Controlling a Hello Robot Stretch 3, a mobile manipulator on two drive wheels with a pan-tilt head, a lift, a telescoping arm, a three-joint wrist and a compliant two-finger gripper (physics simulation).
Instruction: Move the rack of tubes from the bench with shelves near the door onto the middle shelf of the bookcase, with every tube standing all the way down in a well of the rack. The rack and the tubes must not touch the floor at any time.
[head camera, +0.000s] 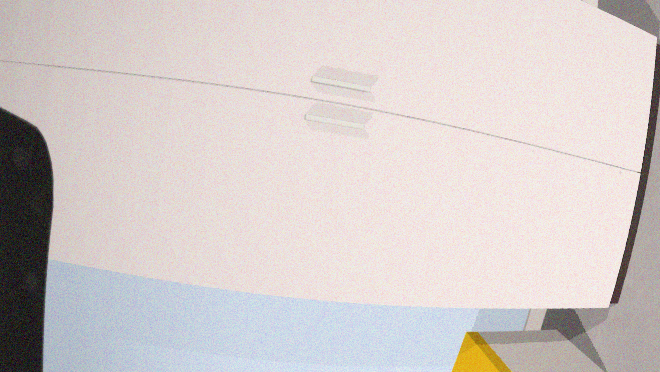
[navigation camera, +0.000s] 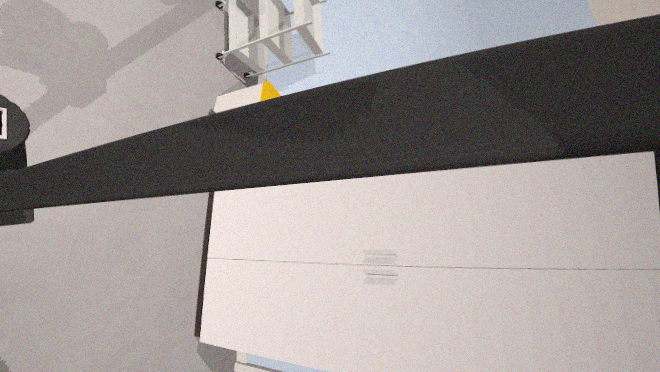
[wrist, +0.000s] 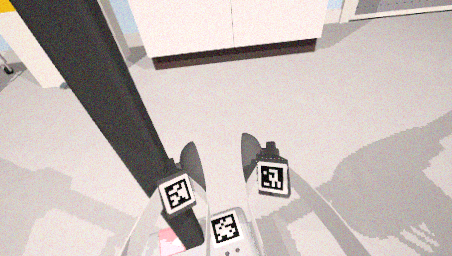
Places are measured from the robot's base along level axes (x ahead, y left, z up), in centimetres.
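Pixels of known places: gripper, fingertip midpoint: (wrist: 221, 154).
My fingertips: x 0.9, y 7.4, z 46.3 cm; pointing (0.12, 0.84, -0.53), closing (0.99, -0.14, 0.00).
Behind a point stands the place of what it marks.
My gripper (wrist: 221, 154) {x 0.9, y 7.4, z 46.3 cm} is open in the wrist view, its two dark fingertips apart with floor showing between them. It holds nothing. The rack of tubes, the bench with shelves and the bookcase cannot be made out in these views. A white cabinet with two doors (head camera: 300, 200) {x 7.9, y 106.5, z 116.0 cm} (navigation camera: 450, 215) {x 9.7, y 106.1, z 140.6 cm} (wrist: 190, 25) {x 10.0, y 106.0, z 23.8 cm} and a dark base strip stands beyond the gripper in the wrist view and fills much of the head view.
My dark mast (navigation camera: 350, 125) {x -6.8, y 11.6, z 123.2 cm} (wrist: 100, 100) {x -7.0, y 11.6, z 51.5 cm} crosses the navigation and wrist views. A white unit (wrist: 35, 55) {x -69.5, y 123.9, z 19.3 cm} with a yellow part (head camera: 472, 352) {x -35.1, y 141.5, z 45.0 cm} (navigation camera: 269, 92) {x -71.0, y 126.5, z 45.0 cm} stands beside the cabinet. A white wheeled shelf cart (navigation camera: 239, 25) {x -137.1, y 139.0, z 13.3 cm} stands beyond. A framed panel shows at the wrist view's upper right.
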